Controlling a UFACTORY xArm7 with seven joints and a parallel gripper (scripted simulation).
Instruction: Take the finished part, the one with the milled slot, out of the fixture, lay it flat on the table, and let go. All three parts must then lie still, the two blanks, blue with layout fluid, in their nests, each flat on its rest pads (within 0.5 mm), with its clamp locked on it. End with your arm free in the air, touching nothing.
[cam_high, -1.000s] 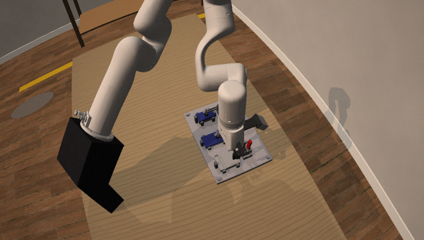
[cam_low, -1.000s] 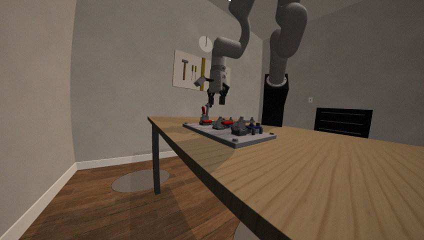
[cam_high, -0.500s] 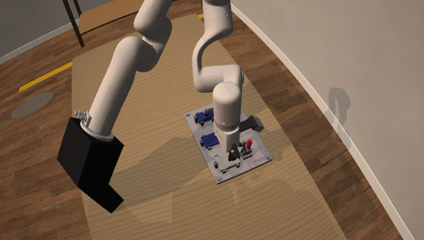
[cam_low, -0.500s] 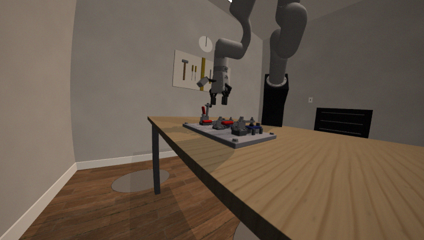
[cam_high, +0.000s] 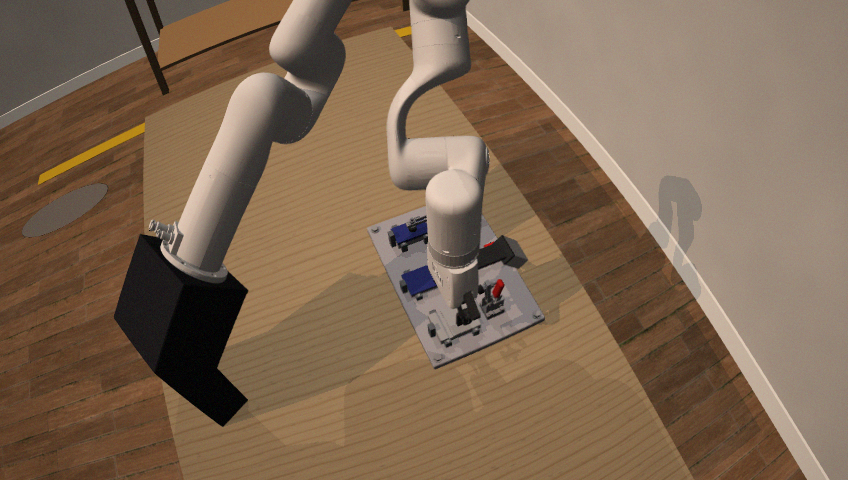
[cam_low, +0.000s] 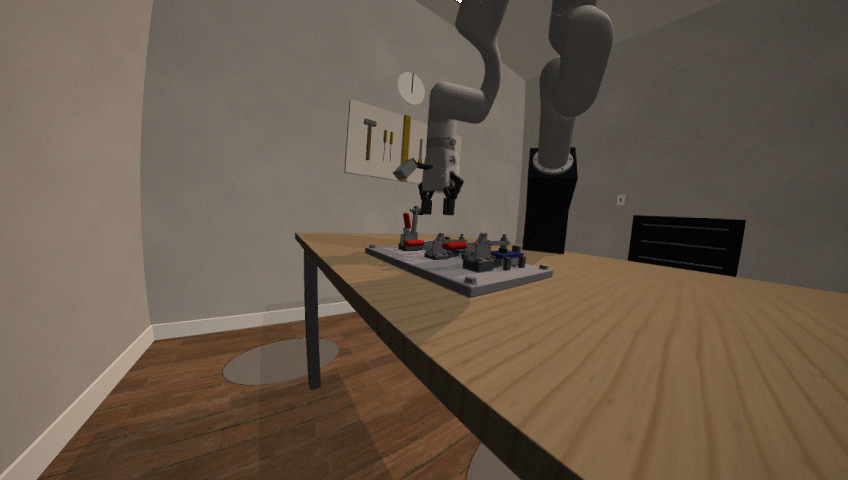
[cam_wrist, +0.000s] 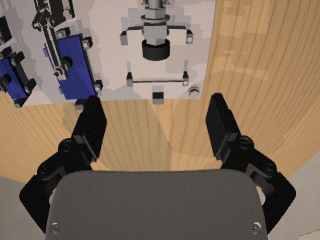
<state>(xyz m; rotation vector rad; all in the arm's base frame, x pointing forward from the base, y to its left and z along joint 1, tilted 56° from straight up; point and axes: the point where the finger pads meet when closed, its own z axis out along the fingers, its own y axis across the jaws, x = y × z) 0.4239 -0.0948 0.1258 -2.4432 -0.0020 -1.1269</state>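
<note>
My hand is 90 mm above the grey finished part and 10 mm past it. From my hand the other things lie so: grey fixture plate (120 mm to the left, 110 mm below, 20 mm ahead).
</note>
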